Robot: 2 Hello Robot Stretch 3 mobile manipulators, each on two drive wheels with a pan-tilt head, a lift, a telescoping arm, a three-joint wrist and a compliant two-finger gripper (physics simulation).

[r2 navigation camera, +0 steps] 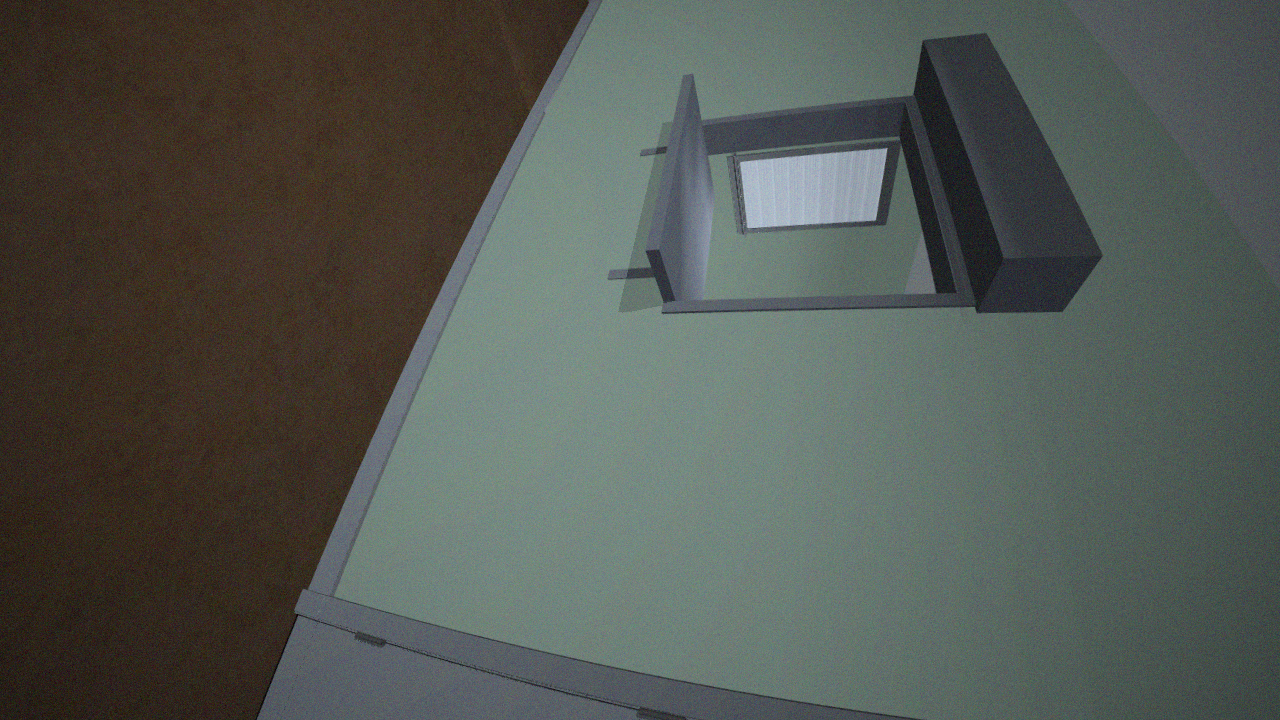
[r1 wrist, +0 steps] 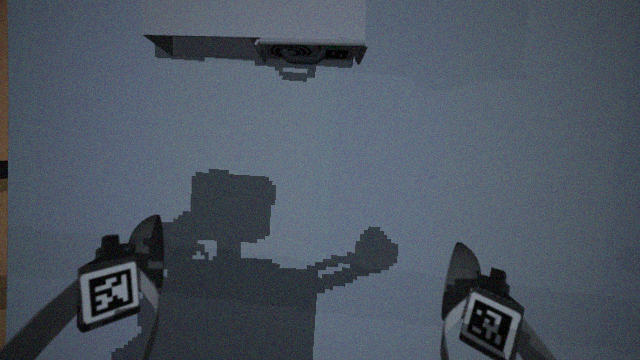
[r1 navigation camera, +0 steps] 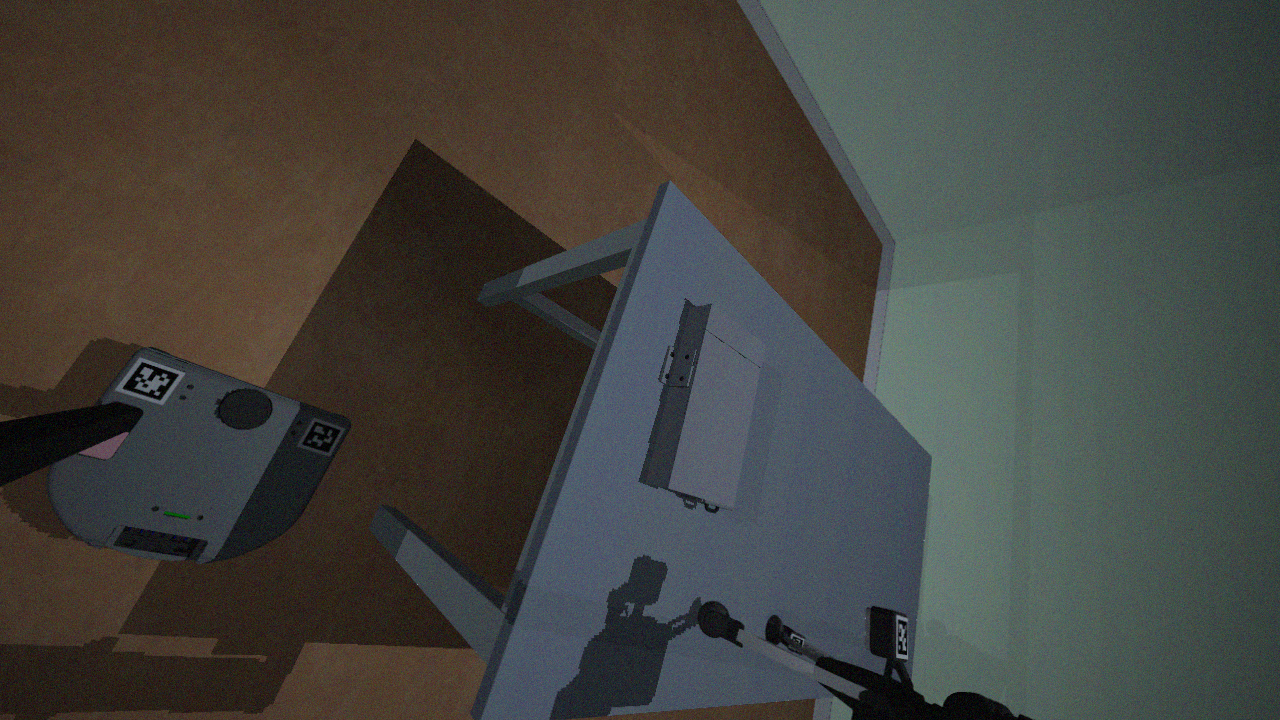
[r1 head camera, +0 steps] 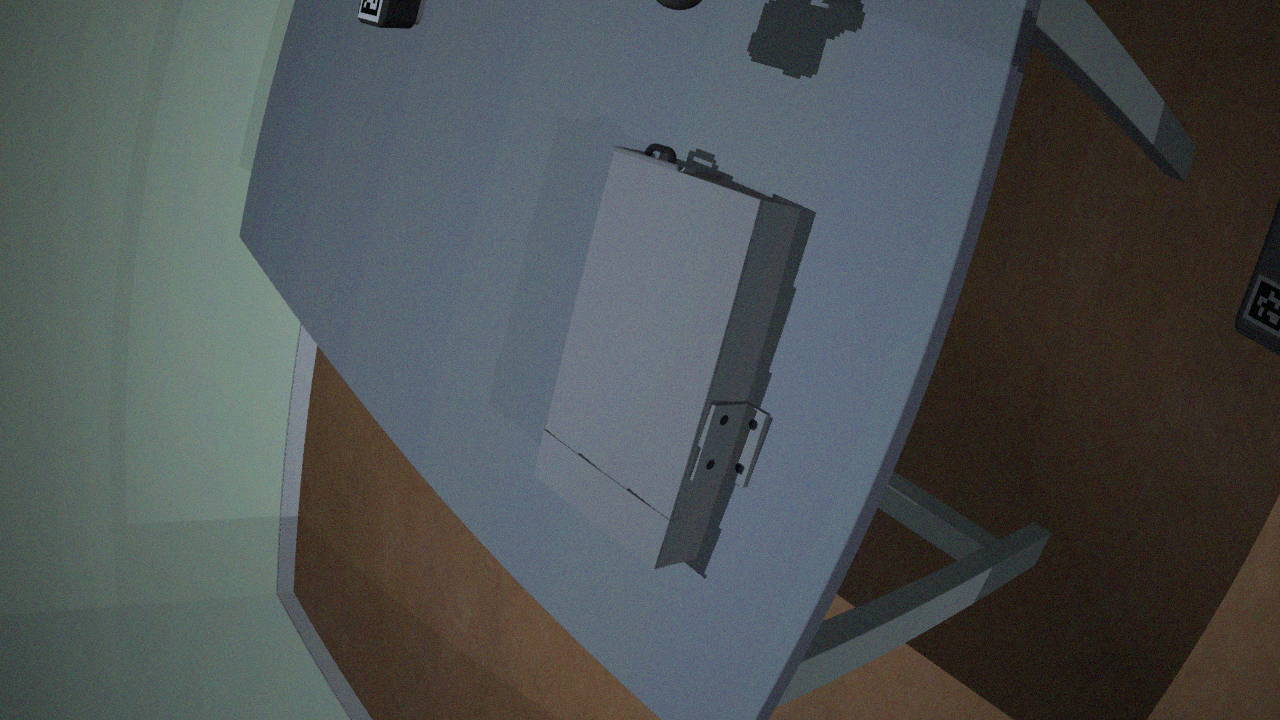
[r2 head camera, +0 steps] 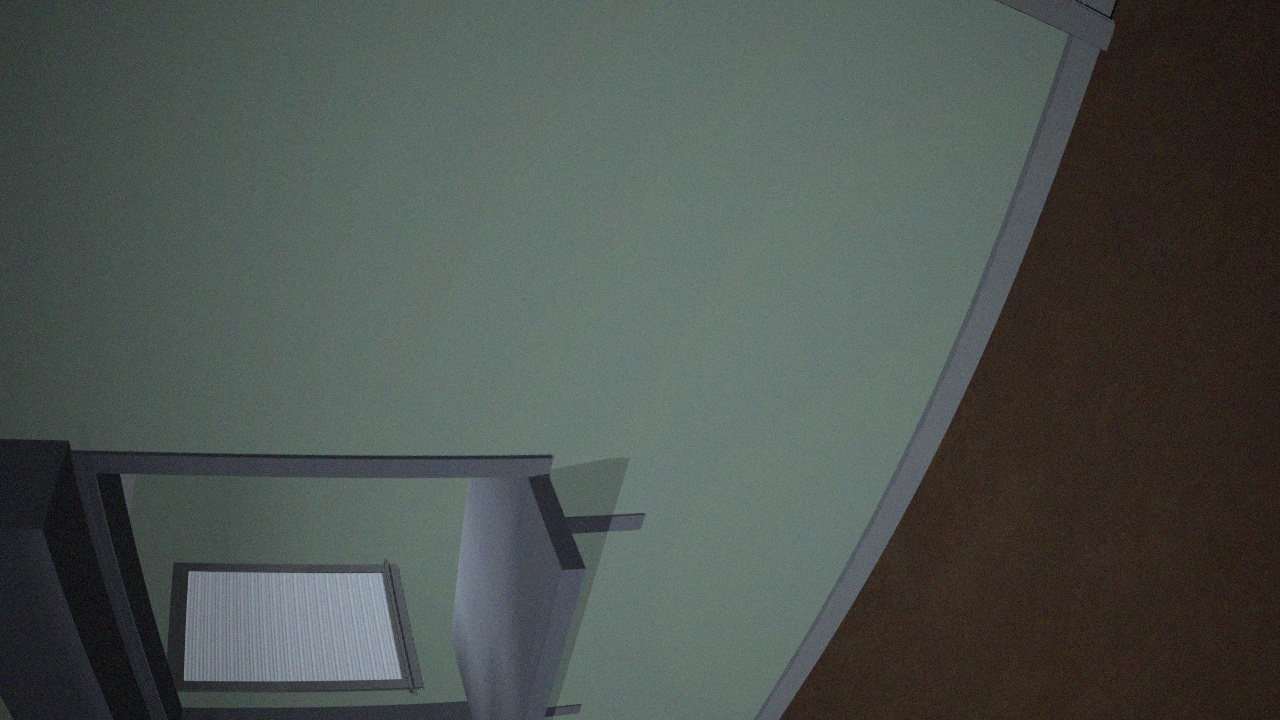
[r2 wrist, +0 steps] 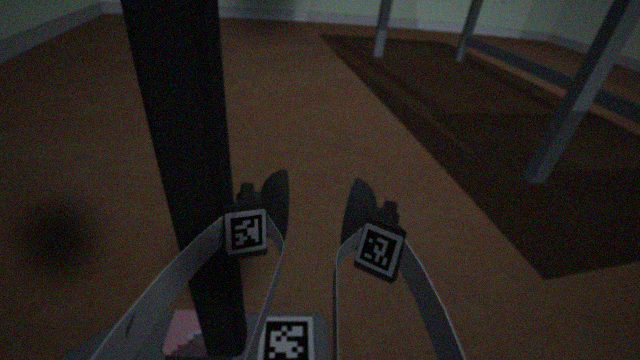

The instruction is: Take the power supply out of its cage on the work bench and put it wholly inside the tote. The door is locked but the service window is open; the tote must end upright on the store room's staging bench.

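Observation:
The pale box-shaped cage (r1 head camera: 662, 313) (r1 navigation camera: 716, 411) (r1 wrist: 255, 17) lies on the work bench (r1 head camera: 402, 223) (r1 navigation camera: 823, 510) (r1 wrist: 500, 150). In the r1 wrist view the end of the power supply (r1 wrist: 290, 52), with round fan grille and handle, shows in the cage's open end, towards its right side. My r1 gripper (r1 navigation camera: 747, 624) (r1 wrist: 305, 260) is open and empty above the bench, apart from the cage's open end. My r2 gripper (r2 wrist: 317, 205) is open and empty above the floor. The service window (r2 head camera: 313, 465) (r2 navigation camera: 814, 302) is open. The tote does not show.
A ledge (r2 head camera: 510, 591) (r2 navigation camera: 684, 179) juts out below the service window and a long housing (r2 navigation camera: 1011, 152) sits above it. A hinged door (r2 navigation camera: 429, 685) shows low in the r2 navigation view. Table legs (r2 wrist: 575, 105) stand right of the r2 gripper. The r1 base (r1 navigation camera: 196, 447) stands beside the bench.

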